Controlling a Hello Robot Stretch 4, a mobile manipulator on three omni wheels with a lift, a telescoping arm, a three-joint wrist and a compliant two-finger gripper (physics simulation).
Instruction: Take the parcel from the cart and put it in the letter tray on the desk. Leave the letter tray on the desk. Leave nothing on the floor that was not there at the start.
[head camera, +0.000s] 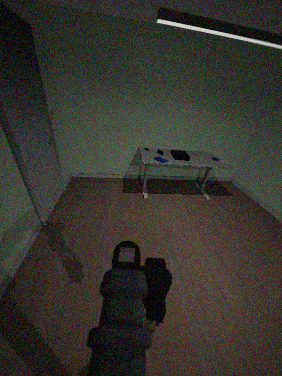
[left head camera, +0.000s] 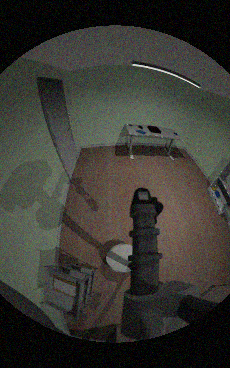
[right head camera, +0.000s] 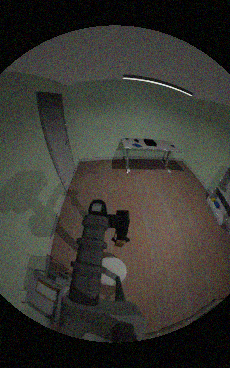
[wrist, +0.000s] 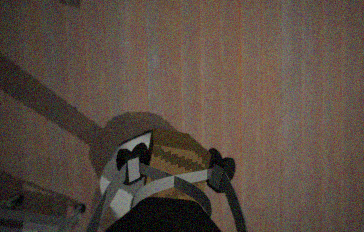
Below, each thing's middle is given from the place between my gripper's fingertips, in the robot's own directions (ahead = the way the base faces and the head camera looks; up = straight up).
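I see the tan parcel (wrist: 174, 152), which sits 10 mm below my hand and 10 mm to the left of it.
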